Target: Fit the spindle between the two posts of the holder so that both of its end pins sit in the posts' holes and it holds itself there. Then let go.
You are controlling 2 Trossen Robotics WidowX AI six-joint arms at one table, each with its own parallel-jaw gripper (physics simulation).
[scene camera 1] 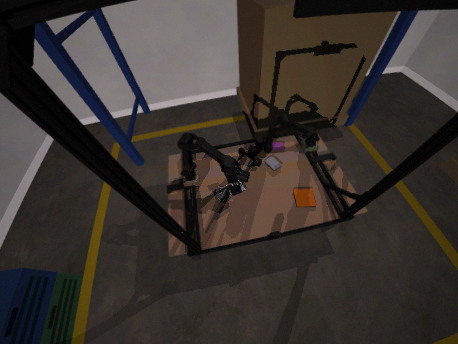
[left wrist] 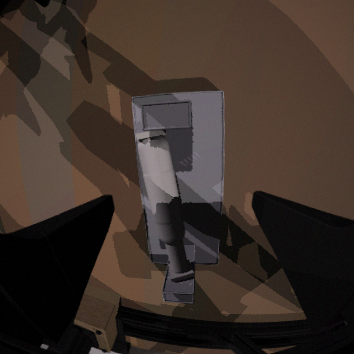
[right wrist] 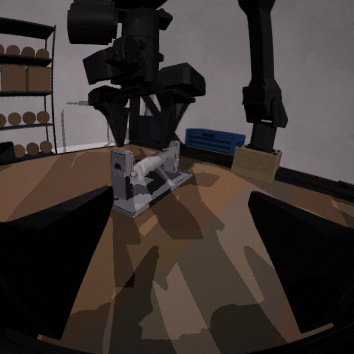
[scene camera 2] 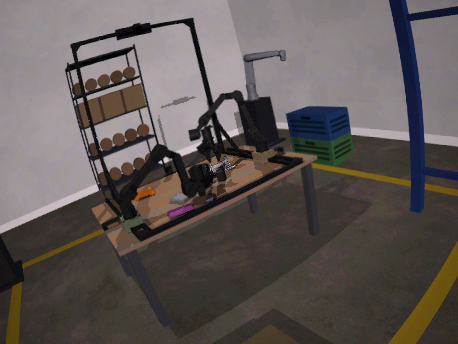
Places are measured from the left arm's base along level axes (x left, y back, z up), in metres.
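Pixels of known places: left gripper, fingertip midpoint: (scene camera 1: 232, 184) (left wrist: 183, 200) (right wrist: 140, 147) (scene camera 2: 214, 162); right gripper, fingertip midpoint: (scene camera 1: 242, 164) (left wrist: 3, 47) (right wrist: 182, 195) (scene camera 2: 213, 170); left arm's base, origin of the base link: (scene camera 1: 190, 176) (left wrist: 77, 332) (right wrist: 260, 148) (scene camera 2: 262, 150); right arm's base, origin of the base link: (scene camera 1: 310, 143) (scene camera 2: 129, 216).
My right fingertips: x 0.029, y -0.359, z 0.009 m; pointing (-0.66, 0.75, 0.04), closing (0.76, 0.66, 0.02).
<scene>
For each thing: its top centre in the pictures, then the offset to it from my right fingertips. "spot": a spot on its surface instead.
- pale spindle, middle of its top: (left wrist: 163, 222) (right wrist: 155, 151) dx -0.137, dy +0.109, dz -0.011 m
- orange square, surface spot: (scene camera 2: 145, 193) (scene camera 1: 303, 195) spot: dx -0.270, dy -0.348, dz -0.062 m
- light grey piece, middle of its top: (scene camera 2: 180, 196) (scene camera 1: 273, 162) dx +0.012, dy -0.226, dz -0.057 m
- purple block, middle of its top: (scene camera 2: 180, 210) (scene camera 1: 276, 145) dx +0.170, dy -0.297, dz -0.062 m
The grey holder (scene camera 1: 235, 190) (left wrist: 206, 150) (right wrist: 121, 175) stands on the table with its two posts upright. The pale spindle (left wrist: 159, 172) (right wrist: 151, 165) lies slantwise between the posts. In the right wrist view its near end is lower, beside the near post and out of that post's hole. Its other end is at the far post; whether that pin is in the hole cannot be told. My left gripper (left wrist: 183, 200) (right wrist: 140, 147) is open and empty above the holder, its fingers on either side of the spindle. My right gripper (right wrist: 182, 195) is open and empty, apart from the holder.
An orange square (scene camera 1: 304, 197) (scene camera 2: 145, 193), a light grey piece (scene camera 1: 273, 162) (scene camera 2: 178, 198) and a purple block (scene camera 1: 278, 146) (scene camera 2: 180, 211) lie on the table. Black frame rails run along the table edges. The two arms stand close together around the holder.
</scene>
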